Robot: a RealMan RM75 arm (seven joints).
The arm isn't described. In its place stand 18 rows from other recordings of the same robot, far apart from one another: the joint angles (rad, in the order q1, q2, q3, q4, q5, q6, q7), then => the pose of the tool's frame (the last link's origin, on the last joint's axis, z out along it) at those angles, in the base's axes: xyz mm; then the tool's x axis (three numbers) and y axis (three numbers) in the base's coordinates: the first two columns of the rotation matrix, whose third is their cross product.
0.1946, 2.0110, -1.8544, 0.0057, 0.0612, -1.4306, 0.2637 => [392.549 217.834 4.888 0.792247 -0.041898 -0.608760 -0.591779 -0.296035 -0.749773]
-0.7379, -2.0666, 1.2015, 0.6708, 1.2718, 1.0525, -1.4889 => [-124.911 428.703 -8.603 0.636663 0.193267 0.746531 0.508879 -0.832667 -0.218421]
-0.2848, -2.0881, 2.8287, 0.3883, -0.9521, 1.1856, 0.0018 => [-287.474 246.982 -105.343 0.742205 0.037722 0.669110 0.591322 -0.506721 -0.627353]
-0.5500, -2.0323, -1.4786, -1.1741, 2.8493, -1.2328, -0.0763 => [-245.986 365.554 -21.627 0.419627 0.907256 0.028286 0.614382 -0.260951 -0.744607]
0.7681, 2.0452, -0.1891, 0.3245, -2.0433, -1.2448, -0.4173 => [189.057 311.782 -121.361 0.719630 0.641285 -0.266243 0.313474 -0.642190 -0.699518]
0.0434, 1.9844, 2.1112, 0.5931, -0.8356, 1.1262, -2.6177 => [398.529 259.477 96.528 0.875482 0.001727 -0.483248 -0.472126 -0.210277 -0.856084]
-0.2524, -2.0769, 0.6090, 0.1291, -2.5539, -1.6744, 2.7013 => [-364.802 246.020 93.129 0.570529 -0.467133 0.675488 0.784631 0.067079 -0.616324]
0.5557, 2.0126, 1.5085, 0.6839, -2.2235, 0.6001, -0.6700 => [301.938 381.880 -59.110 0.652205 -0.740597 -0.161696 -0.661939 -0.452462 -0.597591]
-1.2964, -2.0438, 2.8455, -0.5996, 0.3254, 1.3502, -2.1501 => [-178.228 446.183 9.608 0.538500 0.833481 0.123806 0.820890 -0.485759 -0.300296]
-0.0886, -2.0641, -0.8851, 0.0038, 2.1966, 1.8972, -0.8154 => [-373.647 165.064 72.702 0.232377 -0.419426 0.877543 0.940910 -0.131585 -0.312048]
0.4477, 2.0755, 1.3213, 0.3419, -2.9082, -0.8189, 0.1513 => [306.515 368.626 -29.720 0.787097 -0.074714 -0.612287 -0.608580 -0.255860 -0.751110]
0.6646, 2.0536, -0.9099, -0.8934, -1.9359, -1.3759, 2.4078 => [181.436 399.253 25.498 0.379700 -0.779047 -0.498913 -0.868603 -0.485814 0.097539]
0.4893, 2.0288, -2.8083, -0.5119, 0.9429, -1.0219, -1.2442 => [234.164 306.210 -109.507 0.715008 0.601616 0.356120 0.562929 -0.193367 -0.803567]
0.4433, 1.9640, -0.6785, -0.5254, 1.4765, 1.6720, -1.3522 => [281.754 316.702 54.452 0.312566 -0.607707 -0.730065 -0.752529 -0.627428 0.200088]
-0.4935, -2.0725, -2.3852, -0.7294, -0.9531, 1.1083, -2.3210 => [-325.058 360.671 12.974 0.174642 0.816901 0.549702 0.982699 -0.109642 -0.149268]
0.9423, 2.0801, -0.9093, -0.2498, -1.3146, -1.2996, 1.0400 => [109.388 418.926 -38.748 0.622927 -0.019457 -0.782038 -0.324882 -0.915837 -0.235997]
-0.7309, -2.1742, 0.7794, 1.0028, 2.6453, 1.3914, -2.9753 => [-224.803 390.284 1.757 0.007478 0.943080 0.332483 0.980266 0.058769 -0.188744]
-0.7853, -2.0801, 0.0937, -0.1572, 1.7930, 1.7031, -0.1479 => [-152.097 340.021 -38.269 0.421671 -0.512199 0.748229 0.264047 -0.720054 -0.641718]
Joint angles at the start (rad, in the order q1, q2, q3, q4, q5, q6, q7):
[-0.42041, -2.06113, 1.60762, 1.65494, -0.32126, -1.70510, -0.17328]
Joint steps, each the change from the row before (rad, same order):
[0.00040, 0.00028, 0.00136, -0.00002, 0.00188, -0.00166, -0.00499]
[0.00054, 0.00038, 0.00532, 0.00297, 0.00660, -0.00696, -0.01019]
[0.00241, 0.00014, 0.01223, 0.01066, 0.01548, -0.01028, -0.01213]
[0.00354, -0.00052, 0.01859, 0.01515, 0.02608, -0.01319, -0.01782]
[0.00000, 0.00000, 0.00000, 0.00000, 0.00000, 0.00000, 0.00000]
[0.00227, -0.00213, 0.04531, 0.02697, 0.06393, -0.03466, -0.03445]
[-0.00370, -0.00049, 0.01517, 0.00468, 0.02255, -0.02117, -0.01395]
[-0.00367, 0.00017, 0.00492, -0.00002, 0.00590, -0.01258, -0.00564]
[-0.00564, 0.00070, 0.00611, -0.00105, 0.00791, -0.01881, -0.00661]
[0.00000, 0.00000, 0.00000, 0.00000, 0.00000, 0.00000, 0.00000]
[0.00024, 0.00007, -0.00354, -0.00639, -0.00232, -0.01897, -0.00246]
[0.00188, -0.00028, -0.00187, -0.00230, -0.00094, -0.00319, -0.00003]
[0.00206, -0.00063, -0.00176, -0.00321, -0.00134, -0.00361, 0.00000]
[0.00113, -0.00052, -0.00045, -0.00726, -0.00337, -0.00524, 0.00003]
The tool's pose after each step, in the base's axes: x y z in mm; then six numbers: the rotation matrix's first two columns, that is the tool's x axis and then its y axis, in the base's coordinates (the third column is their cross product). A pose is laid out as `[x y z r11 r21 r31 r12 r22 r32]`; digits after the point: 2 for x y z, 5 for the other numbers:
[-198.27 306.85 17.74 0.28563 0.95783 0.03132 0.69550 -0.18470 -0.69438]
[-198.53 305.84 17.94 0.27863 0.95987 0.03178 0.69160 -0.17757 -0.70011]
[-198.22 304.14 18.49 0.27624 0.96058 0.03114 0.68052 -0.17262 -0.71211]
[-197.80 301.93 19.29 0.27419 0.96113 0.03236 0.66252 -0.16440 -0.73079]
[-197.80 301.93 19.29 0.27419 0.96113 0.03236 0.66252 -0.16440 -0.73079]
[-196.59 297.21 20.54 0.27239 0.96181 0.02693 0.61358 -0.15208 -0.77485]
[-196.37 295.27 21.17 0.26450 0.96415 0.02116 0.59355 -0.14546 -0.79154]
[-196.18 294.30 21.38 0.25809 0.96599 0.01600 0.58620 -0.14341 -0.79737]
[-196.14 292.96 21.92 0.24816 0.96869 0.00761 0.57505 -0.14098 -0.80588]
[-196.14 292.96 21.92 0.24816 0.96869 0.00761 0.57505 -0.14098 -0.80588]
[-198.64 290.45 22.38 0.22505 0.97435 -0.00170 0.57341 -0.13386 -0.80826]
[-199.81 289.67 22.43 0.21791 0.97596 -0.00327 0.57413 -0.13090 -0.80823]
[-201.14 288.70 22.26 0.20954 0.97778 -0.00581 0.57513 -0.12805 -0.80798]
[-202.89 287.35 21.45 0.19787 0.98014 -0.01292 0.57588 -0.12690 -0.80763]

